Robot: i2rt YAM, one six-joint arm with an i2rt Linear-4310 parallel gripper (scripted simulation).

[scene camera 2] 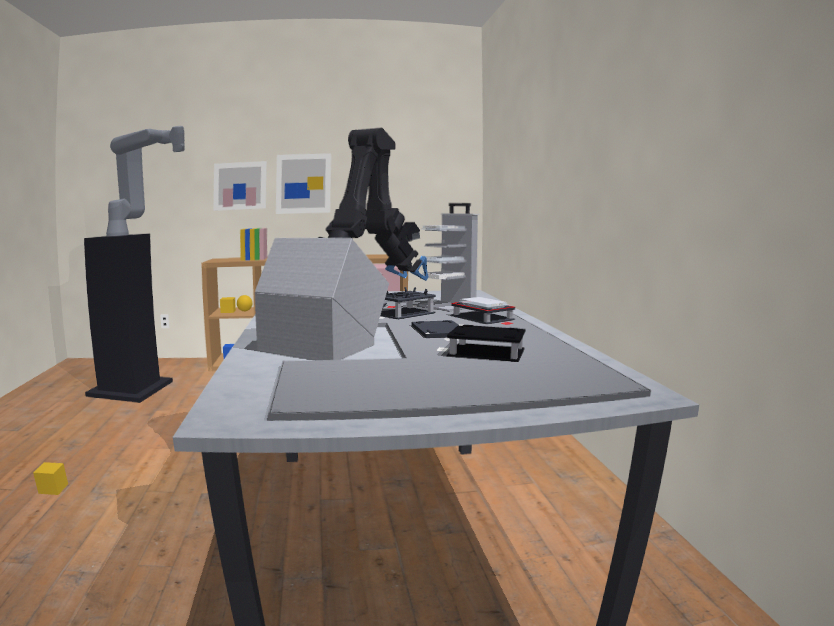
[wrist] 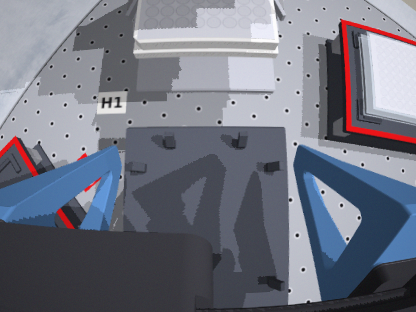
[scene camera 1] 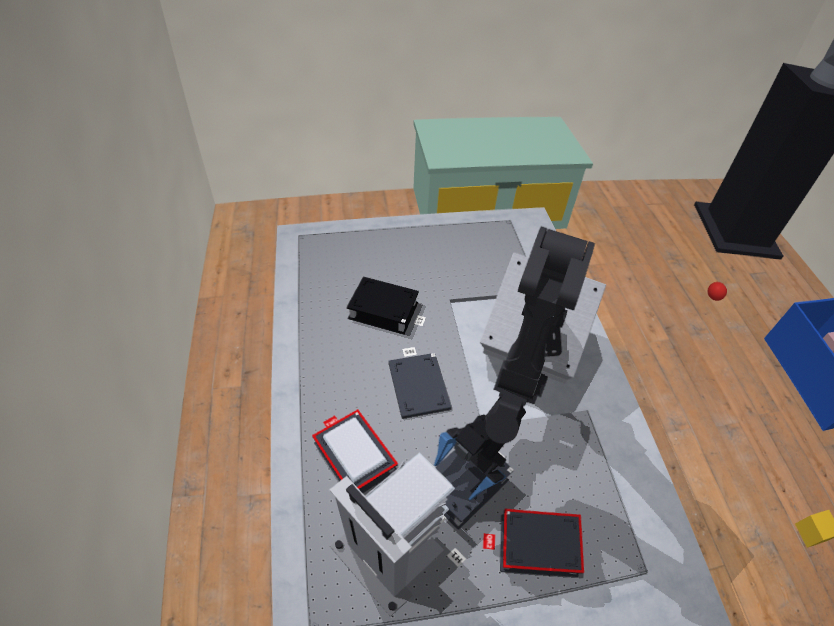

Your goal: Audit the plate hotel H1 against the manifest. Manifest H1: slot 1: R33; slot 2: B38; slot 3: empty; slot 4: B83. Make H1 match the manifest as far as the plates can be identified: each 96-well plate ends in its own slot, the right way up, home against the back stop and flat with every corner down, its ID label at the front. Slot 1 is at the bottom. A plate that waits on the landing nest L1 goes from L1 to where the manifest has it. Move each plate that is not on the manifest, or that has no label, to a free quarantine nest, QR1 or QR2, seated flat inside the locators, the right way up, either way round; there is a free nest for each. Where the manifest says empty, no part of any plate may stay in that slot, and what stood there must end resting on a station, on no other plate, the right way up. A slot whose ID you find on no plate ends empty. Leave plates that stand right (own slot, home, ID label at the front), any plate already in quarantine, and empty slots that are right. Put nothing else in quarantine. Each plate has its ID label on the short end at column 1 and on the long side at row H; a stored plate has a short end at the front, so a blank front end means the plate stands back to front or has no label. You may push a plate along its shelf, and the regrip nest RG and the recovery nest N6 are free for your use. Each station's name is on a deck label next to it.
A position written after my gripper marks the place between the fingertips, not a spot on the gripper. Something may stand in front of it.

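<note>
Scene camera 1 shows a black landing nest L1 (scene camera 1: 381,299), a flat dark nest N6 (scene camera 1: 420,384), a regrip nest RG (scene camera 1: 465,476), a red-framed quarantine nest QR2 (scene camera 1: 546,541) and my gripper (scene camera 1: 452,482). In scene camera 2: my gripper (scene camera 2: 416,278) and the black landing nest L1 (scene camera 2: 482,333). In the wrist view: the regrip nest RG (wrist: 206,186) and my gripper (wrist: 207,155).
</note>
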